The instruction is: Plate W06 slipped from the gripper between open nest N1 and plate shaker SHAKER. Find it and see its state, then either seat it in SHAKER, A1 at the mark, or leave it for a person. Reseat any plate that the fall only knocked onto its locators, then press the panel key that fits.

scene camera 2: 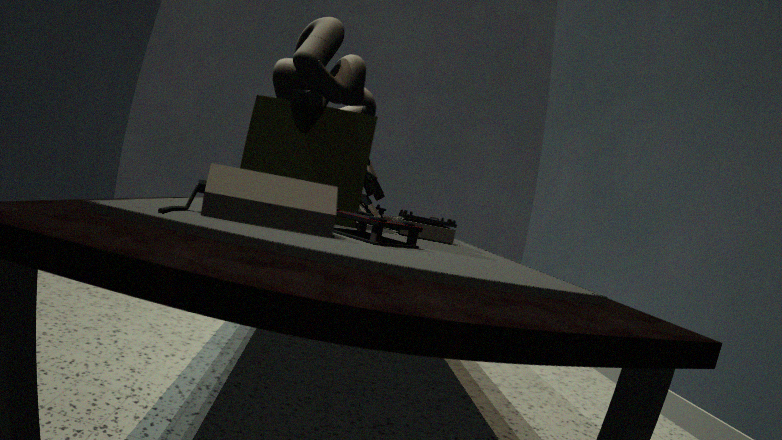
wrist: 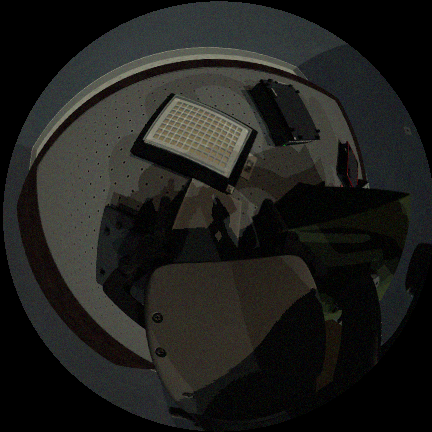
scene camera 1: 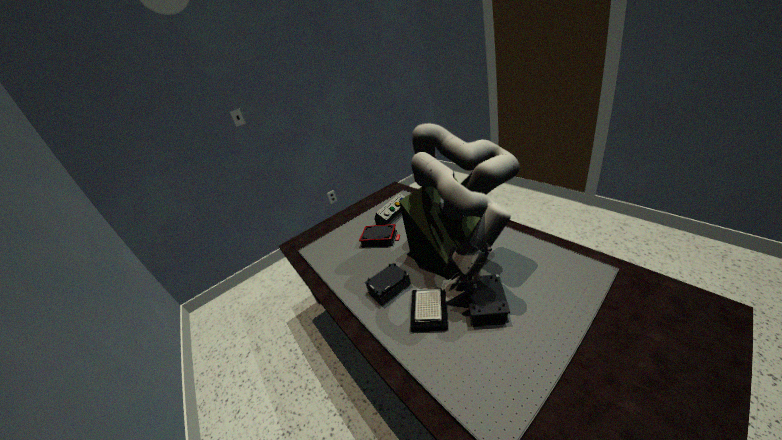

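Where they show: gripper, fingertip midpoint: (scene camera 2: 376, 196) (wrist: 217, 208) (scene camera 1: 452, 280); arm's base at its link origin: (scene camera 2: 295, 144) (wrist: 357, 291).
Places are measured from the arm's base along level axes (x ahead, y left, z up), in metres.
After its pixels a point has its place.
A white well plate (scene camera 1: 427, 304) @[y 0.226, x 0.342, z -0.139 m] (wrist: 197, 135) @[y 0.228, x 0.328, z -0.140 m] lies flat and square in a black nest (scene camera 1: 428, 326) @[y 0.285, x 0.387, z -0.159 m] (wrist: 177, 160) @[y 0.258, x 0.304, z -0.159 m] tagged N2. My gripper (scene camera 1: 459, 284) @[y 0.238, x 0.236, z -0.093 m] (wrist: 217, 208) @[y 0.238, x 0.236, z -0.093 m] is open and empty. It hangs low just behind that nest, between it and a second black nest (scene camera 1: 488, 307) @[y 0.379, x 0.213, z -0.127 m] on the right, which holds nothing. A black boxy unit with a small green light (scene camera 1: 387, 282) @[y 0.052, x 0.395, z -0.126 m] (wrist: 287, 112) @[y 0.062, x 0.366, z -0.126 m] stands to the left; its top is bare. The key panel (scene camera 1: 391, 208) @[y -0.382, x 0.097, z -0.112 m] sits at the back. I see no other plate in any view.
A red-rimmed dark tray (scene camera 1: 377, 234) @[y -0.272, x 0.258, z -0.141 m] (wrist: 348, 165) @[y -0.234, x 0.256, z -0.142 m] lies in front of the panel. The arm's green-sided base block (scene camera 1: 428, 230) @[y 0.039, x 0.166, z -0.015 m] stands mid-table behind my gripper. All of it rests on a grey perforated mat (scene camera 1: 525, 350) @[y 0.532, x 0.222, z -0.181 m] on a dark wooden table (scene camera 1: 667, 350) @[y 0.810, x -0.066, z -0.194 m] (scene camera 2: 382, 284) @[y -0.653, x 0.285, z -0.194 m].
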